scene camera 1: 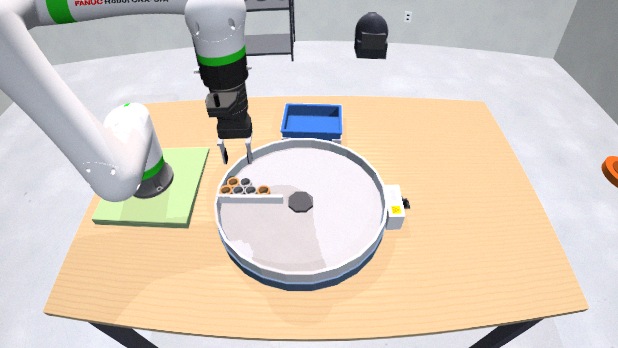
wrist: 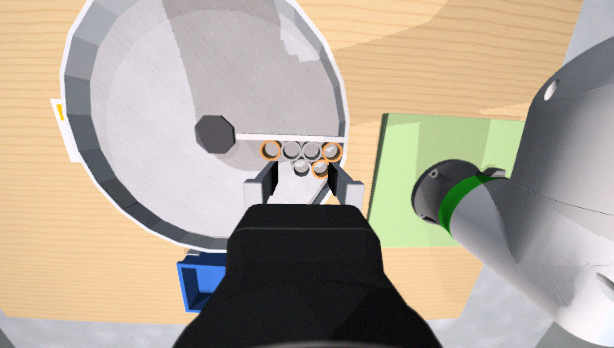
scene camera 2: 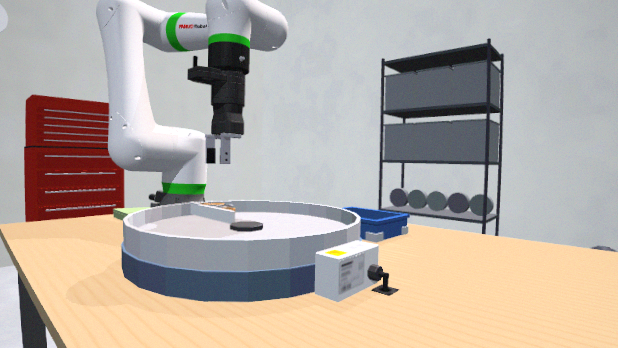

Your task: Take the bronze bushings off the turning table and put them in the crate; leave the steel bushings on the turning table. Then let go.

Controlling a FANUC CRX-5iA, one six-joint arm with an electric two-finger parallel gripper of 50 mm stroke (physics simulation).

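Seen in the pictures: gripper, fingertip midpoint: [scene camera 1: 238, 161] [wrist: 303, 172] [scene camera 2: 217, 163]; arm's base, origin of the base link: [scene camera 1: 150, 180] [wrist: 444, 192].
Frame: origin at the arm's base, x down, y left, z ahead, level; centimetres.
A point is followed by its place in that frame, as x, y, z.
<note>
Three bronze bushings [scene camera 1: 229, 182] {-5.1, -6.3, 26.5} [scene camera 1: 221, 190] {-5.3, -9.1, 24.8} [scene camera 1: 258, 190] {-5.7, -9.8, 34.5} [wrist: 261, 150] {-5.9, -9.9, 37.1} [wrist: 332, 160] {-5.9, -8.3, 26.0} [wrist: 312, 169] {-5.9, -6.9, 29.2} and three steel bushings [scene camera 1: 245, 178] {-5.7, -5.6, 30.8} [wrist: 283, 150] {-4.9, -9.8, 33.8} [wrist: 311, 142] {-5.9, -11.1, 29.4} [wrist: 301, 176] {-5.8, -5.7, 31.0} stand upright in two rows on the turning table [scene camera 1: 345, 200] {-3.4, -11.9, 55.9} [scene camera 2: 240, 250] {-4.8, -26.2, 60.5} [wrist: 150, 100] {-3.4, -17.5, 54.4}, along its divider. The bronze ones are at both ends of the row of four and at the rim end of the row of two. In the second scene view the divider mostly hides them. My gripper [scene camera 1: 237, 162] {-15.3, -9.0, 30.8} [scene camera 2: 218, 161] {-15.3, -9.0, 30.8} [wrist: 303, 172] {-15.3, -9.0, 30.8} is open and empty, high above the table's rim near the bushings. The blue crate [scene camera 1: 312, 134] {-1.7, 15.6, 48.7} [scene camera 2: 382, 227] {-1.2, 17.3, 57.6} [wrist: 189, 287] {-1.7, 22.8, 57.6} shows no bushing inside.
The white divider [scene camera 1: 251, 199] {-5.2, -12.2, 32.8} [scene camera 2: 212, 214] {-4.7, -12.2, 33.6} [wrist: 290, 137] {-6.1, -11.9, 32.6} runs from the rim toward the dark hub [scene camera 1: 300, 202] {-4.2, -12.7, 44.7} [scene camera 2: 246, 226] {-4.2, -13.7, 46.6} [wrist: 215, 134] {-4.2, -12.3, 44.6}. A raised rim circles the turning table. A white box [scene camera 1: 394, 207] {-3.9, -15.2, 67.7} [scene camera 2: 346, 272] {-1.7, -16.3, 70.1} sits at its side. The green base plate [scene camera 1: 145, 215] {-0.6, -13.5, 2.4} [wrist: 400, 200] {0.1, 1.8, 9.6} lies under the arm's base.
</note>
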